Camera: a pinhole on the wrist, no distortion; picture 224 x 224 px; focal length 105.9 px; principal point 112.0 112.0 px. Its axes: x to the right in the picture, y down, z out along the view. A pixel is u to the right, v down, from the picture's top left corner.
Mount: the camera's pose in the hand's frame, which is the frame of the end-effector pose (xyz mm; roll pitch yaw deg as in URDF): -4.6 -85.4 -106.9 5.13 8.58 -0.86
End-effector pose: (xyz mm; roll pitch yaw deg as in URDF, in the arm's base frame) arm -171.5 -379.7 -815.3 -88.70 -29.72 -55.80
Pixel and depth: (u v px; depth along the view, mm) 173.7 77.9 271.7
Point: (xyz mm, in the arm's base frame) -32.3 -362.6 -545.4
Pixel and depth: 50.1 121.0 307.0
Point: -78.9 -120.0 -804.6
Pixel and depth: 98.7 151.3 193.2
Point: -103.3 -315.3 -785.3
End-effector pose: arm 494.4 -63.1 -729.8 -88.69 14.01 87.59
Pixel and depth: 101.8 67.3 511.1
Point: 122.3 54.0 -389.2
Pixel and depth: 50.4 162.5 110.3
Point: 477.8 -100.9 -676.3
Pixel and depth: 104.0 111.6 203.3
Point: 402.9 -23.6 -628.7
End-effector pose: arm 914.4 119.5 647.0 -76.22 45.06 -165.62
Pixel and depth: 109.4 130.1 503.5
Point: 871.4 -279.8 703.1
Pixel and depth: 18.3 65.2 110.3
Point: 870.9 131.4 807.9
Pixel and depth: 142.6 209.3 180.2
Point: 912.1 26.0 562.1
